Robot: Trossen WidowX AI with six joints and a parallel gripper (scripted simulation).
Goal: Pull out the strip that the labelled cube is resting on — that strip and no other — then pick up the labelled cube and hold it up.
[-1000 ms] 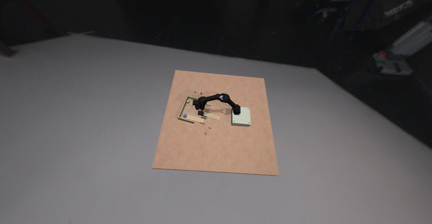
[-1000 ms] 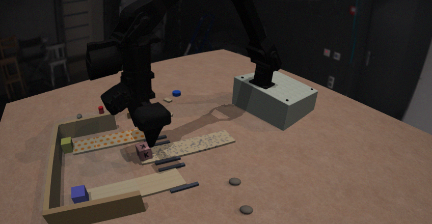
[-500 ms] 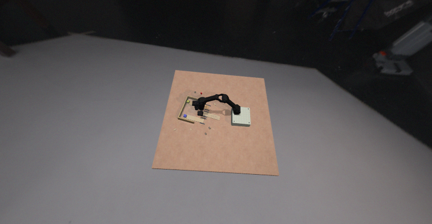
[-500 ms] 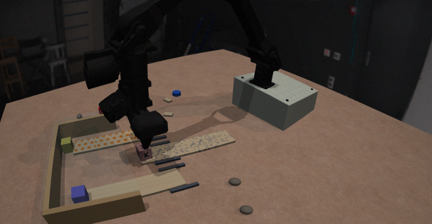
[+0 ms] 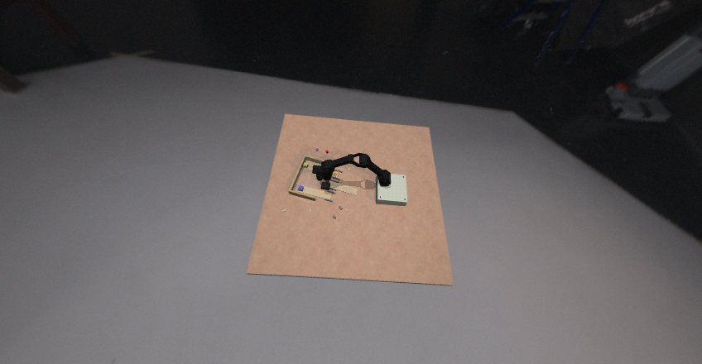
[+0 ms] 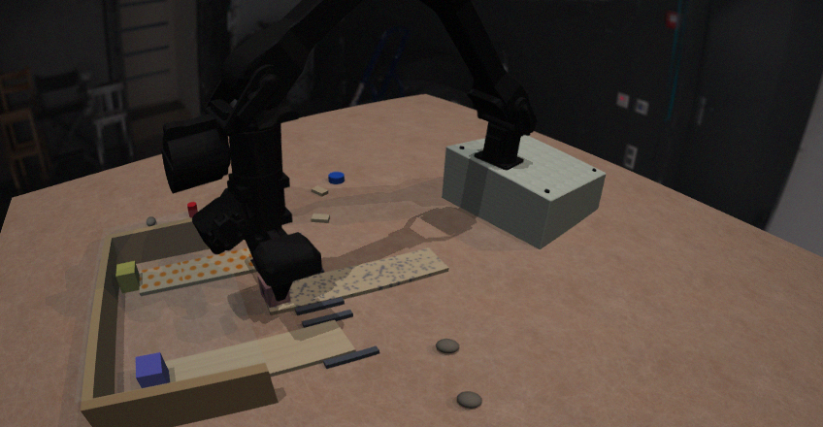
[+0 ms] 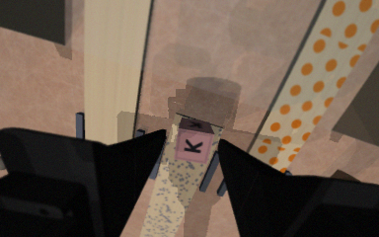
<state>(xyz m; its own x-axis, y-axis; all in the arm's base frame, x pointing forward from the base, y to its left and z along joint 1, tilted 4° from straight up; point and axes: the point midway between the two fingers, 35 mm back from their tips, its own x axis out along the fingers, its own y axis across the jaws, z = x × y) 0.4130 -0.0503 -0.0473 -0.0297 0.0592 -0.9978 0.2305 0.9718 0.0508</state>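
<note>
Right now the pink cube marked k is right at my gripper tip. From my gripper tip the other things lie so: red cylinder: 10 mm behind, 290 mm to the right, 10 mm below; speckled strip: 110 mm behind, 40 mm to the left, 20 mm below; brown block: 80 mm behind, 190 mm to the right, 10 mm below.
</note>
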